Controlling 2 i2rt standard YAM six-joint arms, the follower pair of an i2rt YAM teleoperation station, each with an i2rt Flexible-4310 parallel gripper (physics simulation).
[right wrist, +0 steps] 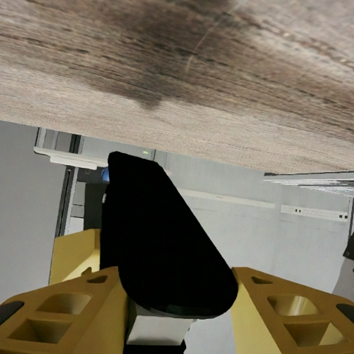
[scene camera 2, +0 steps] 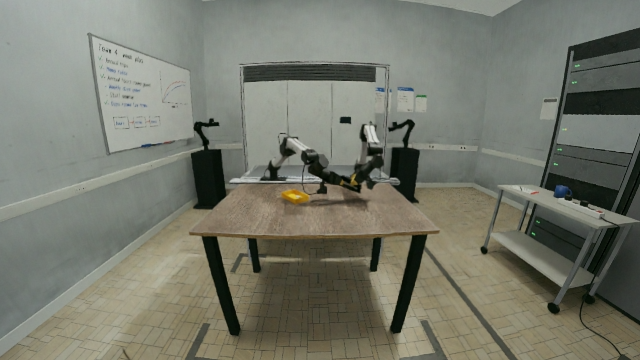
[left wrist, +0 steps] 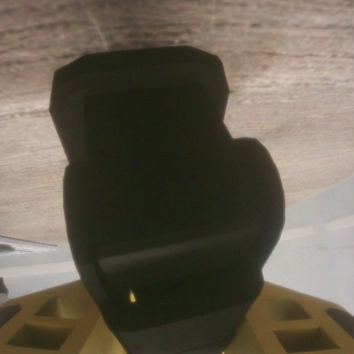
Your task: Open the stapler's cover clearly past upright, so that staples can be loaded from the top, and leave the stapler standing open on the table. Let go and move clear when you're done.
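Frame: origin at the left arm's base, x right, y ahead, z up, level; metres.
Where they show: left gripper, fingertip midpoint: (scene camera 2: 350, 184); right gripper, fingertip midpoint: (scene camera 2: 341, 183); right arm's base, link origin: (scene camera 2: 273, 179).
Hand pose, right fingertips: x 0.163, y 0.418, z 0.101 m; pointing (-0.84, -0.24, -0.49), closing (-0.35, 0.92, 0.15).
Note:
Things, the pixels of their top centre, and the offset from my right fingertips. "*": a spot on its surface instead. Level surfaces: height alone.
- black stapler, surface spot: (scene camera 2: 354, 188) * dz -0.029, dx -0.071, dy +0.007 m
- yellow tray, top centre: (scene camera 2: 294, 193) dz -0.078, dx +0.268, dy -0.026 m
- wooden table, surface height: dz -0.106 m
The black stapler (scene camera 2: 354, 188) (left wrist: 170, 165) (right wrist: 160, 235) is held above the table, off its surface. My left gripper (scene camera 2: 353, 180) (left wrist: 173, 282) is shut on the stapler, which fills most of the left wrist view. My right gripper (scene camera 2: 345, 183) (right wrist: 179, 278) has its yellow fingers against both sides of the stapler's rounded end and is shut on it. A yellow finger (right wrist: 75, 250) of the left gripper shows behind the stapler in the right wrist view. The stapler is dark, and I cannot tell how far its cover is open.
A yellow tray (scene camera 2: 286, 197) with something pale in it stands on the wooden table (scene camera 2: 300, 222), left of the grippers in scene camera 2. The two arms reach close together over the table's back part. A side cart (scene camera 2: 545, 260) stands apart at the right.

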